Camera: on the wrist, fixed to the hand. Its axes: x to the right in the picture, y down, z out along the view.
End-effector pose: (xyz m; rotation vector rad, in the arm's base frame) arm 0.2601 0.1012 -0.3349 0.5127 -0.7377 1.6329
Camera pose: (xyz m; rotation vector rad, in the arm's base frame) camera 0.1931 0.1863 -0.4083 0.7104 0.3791 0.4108
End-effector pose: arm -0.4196 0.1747 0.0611 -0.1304 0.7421 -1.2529
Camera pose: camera -0.4204 0.2118 -0.0644 -0.0177 0.6853 -2.8985
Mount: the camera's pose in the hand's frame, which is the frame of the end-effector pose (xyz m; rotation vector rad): 0.0216 0.0717 -0.1073 0.4420 0.4410 -1.4824
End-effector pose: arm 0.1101 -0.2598 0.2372 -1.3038 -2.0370 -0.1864
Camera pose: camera 0.2165 -0.2592 0.3133 0.6341 -2.0392 -0.5593
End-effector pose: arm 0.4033 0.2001 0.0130 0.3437 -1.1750 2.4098
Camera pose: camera 0.3463 0.2519 -0.0928 0.5149 0.0071 1.2231
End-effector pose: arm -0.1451 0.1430 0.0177 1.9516 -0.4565 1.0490
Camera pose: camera -0.2322 0.1914 0.1025 1.6381 1.3780 0.4903
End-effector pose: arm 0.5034 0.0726 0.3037 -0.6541 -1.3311 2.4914
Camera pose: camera 0.5373 0.1193 0.1862 0.0057 -0.5870 1.2027
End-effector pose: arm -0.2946 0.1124 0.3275 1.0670 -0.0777 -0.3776
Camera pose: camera -0.2294 0.2256 0.3348 1.4784 1.1298 -1.4775
